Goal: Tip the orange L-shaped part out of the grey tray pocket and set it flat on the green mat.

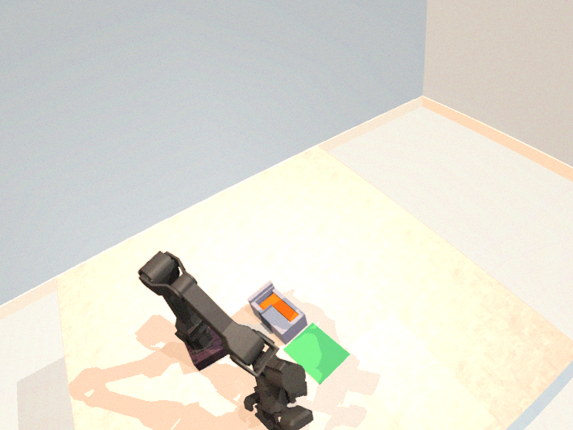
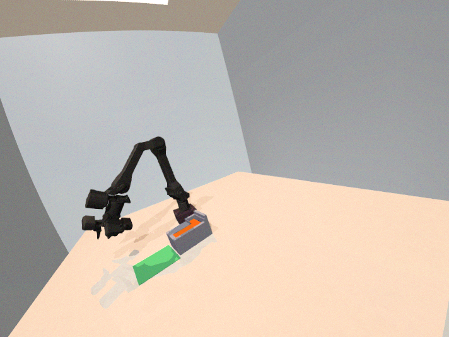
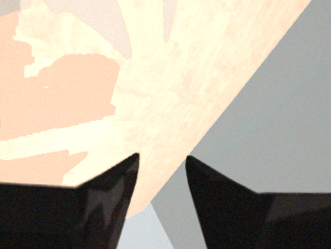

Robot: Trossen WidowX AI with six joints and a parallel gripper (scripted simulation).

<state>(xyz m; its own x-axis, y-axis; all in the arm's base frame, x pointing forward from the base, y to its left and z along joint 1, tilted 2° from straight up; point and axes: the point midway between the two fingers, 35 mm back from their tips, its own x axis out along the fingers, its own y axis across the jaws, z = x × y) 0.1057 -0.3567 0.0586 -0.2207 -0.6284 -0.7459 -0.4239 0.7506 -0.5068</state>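
Now: gripper tip 140 mm short of the orange L-shaped part, 360 mm to the right of it and 40 mm above it. Round my gripper tip: green mat: 180 mm ahead, 200 mm to the left, 100 mm below.
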